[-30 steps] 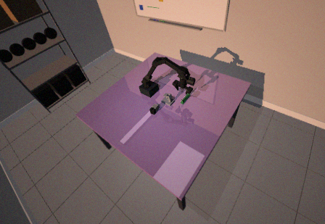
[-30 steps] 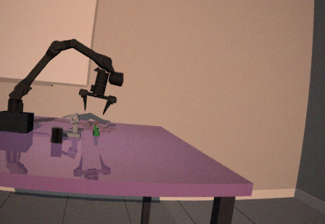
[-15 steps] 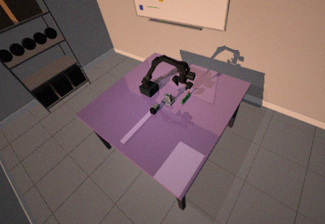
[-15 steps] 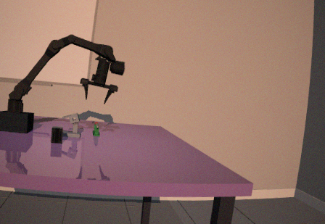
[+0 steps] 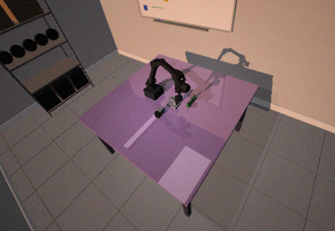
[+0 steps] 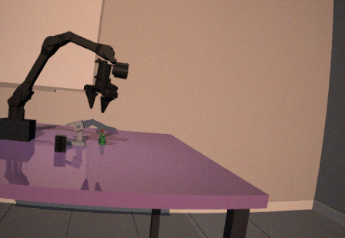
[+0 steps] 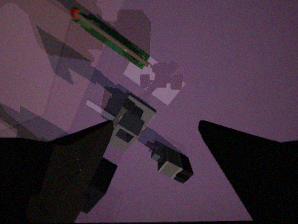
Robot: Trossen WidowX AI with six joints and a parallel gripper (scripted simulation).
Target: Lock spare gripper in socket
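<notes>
Now: the spare gripper 14 cm behind my gripper tip, 13 cm to the right of it and 13 cm below it. The rest, counted from my gripper tip: green rest (4 cm ahead, 13 cm to the left, 13 cm below); then grey mount (8 cm behind, 2 cm to the left, 10 cm below).
</notes>
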